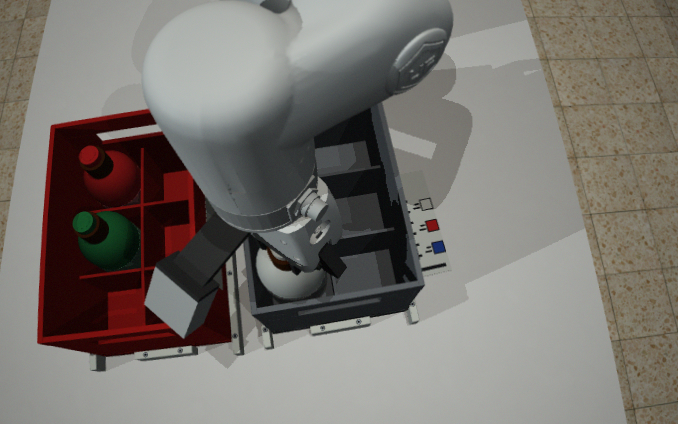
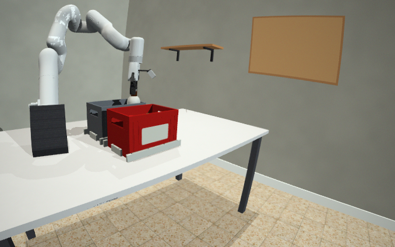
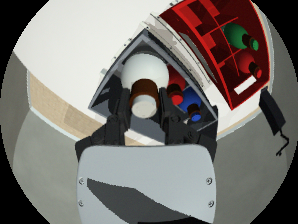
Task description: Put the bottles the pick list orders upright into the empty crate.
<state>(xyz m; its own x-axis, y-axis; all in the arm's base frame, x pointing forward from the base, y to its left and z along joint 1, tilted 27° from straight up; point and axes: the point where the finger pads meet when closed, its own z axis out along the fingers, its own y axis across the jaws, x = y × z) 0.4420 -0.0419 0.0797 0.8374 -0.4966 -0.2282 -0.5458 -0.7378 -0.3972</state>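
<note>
Now: hand 70 mm above the white-label bottle. From my hand the other things lie so: grey crate 150 mm below, 90 mm behind, 20 mm to the left; then blue bottle 170 mm behind, 150 mm below, 40 mm to the right; then green bottle 260 mm to the right, 150 mm below, 30 mm behind.
</note>
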